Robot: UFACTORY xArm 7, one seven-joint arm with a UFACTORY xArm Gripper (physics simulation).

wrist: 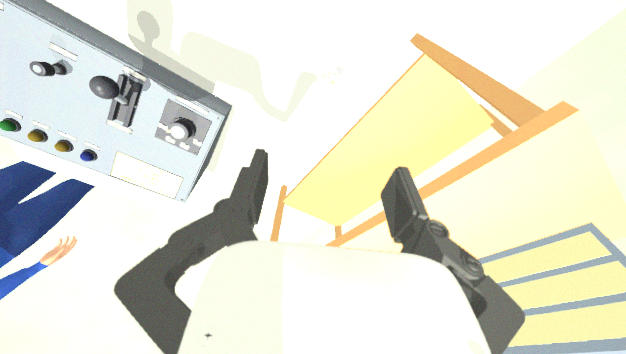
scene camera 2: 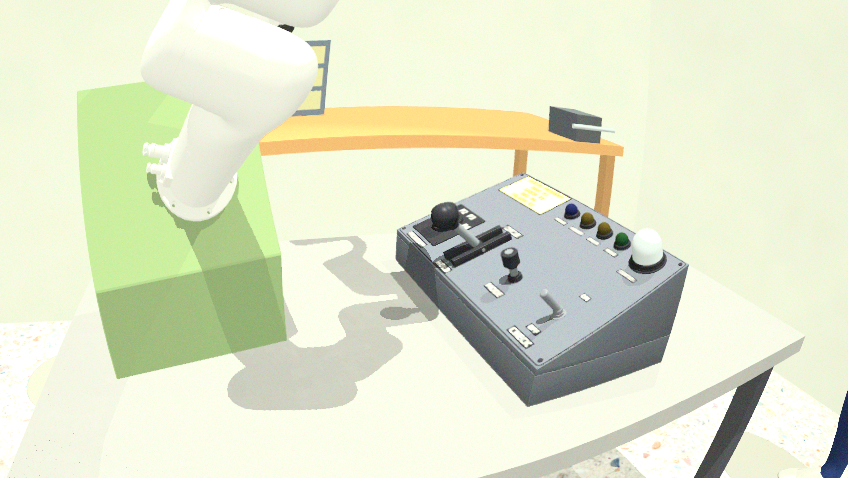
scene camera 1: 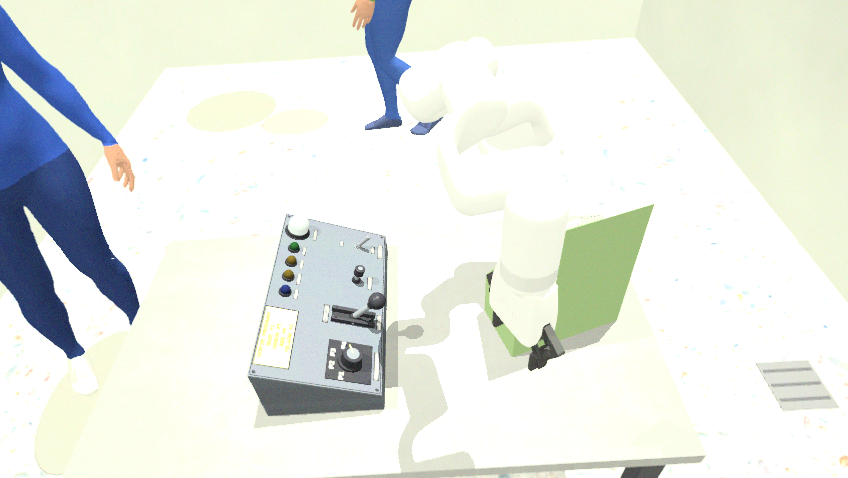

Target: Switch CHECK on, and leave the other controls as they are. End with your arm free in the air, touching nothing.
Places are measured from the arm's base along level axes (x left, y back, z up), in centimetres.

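Pixels of known places: gripper, fingertip midpoint: [wrist: 329, 172] [scene camera 1: 518, 343]; arm's base, origin of the base link: [scene camera 2: 195, 176].
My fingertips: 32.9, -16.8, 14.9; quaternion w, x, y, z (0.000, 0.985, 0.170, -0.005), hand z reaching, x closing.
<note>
Ahead of a thing's pixels: the offset from my fingertips to its top centre, as dx, dy, dz. "*": to the spot under its first point.
The CHECK control is a small grey toggle lever {-58.0, -23.3, -26.0} [scene camera 1: 362, 242] [scene camera 2: 551, 303] near a corner of the sloped grey panel [scene camera 1: 323, 273] [scene camera 2: 457, 296] [wrist: 30, 95]. Its label {-57.5, -19.4, -31.9} [scene camera 2: 520, 336] lies at the panel's lower edge. In scene camera 1 the lever leans right, toward that edge; the small labels on either side of it are too blurred to read. The toggle does not show in the wrist view. My gripper [scene camera 1: 545, 353] [wrist: 329, 172] is open and empty, in the air to the right of the panel in scene camera 1, well apart from the toggle. In scene camera 2 the arm mostly hides it.
The panel also bears a black-knobbed joystick {-46.2, -25.8, -25.3} [scene camera 1: 358, 271] [scene camera 2: 510, 261] [wrist: 44, 68], a ball-topped slot lever {-33.6, -21.5, -22.3} [scene camera 1: 375, 301] [scene camera 2: 444, 215] [wrist: 104, 87], a rotary knob {-22.3, -28.1, -26.4} [scene camera 1: 352, 355] [wrist: 180, 129] and a white dome {* -58.8, -38.8, -20.2} [scene camera 1: 298, 226] [scene camera 2: 646, 248]. A green block [scene camera 1: 599, 273] [scene camera 2: 190, 320] stands beside my arm. People stand beyond the table.
</note>
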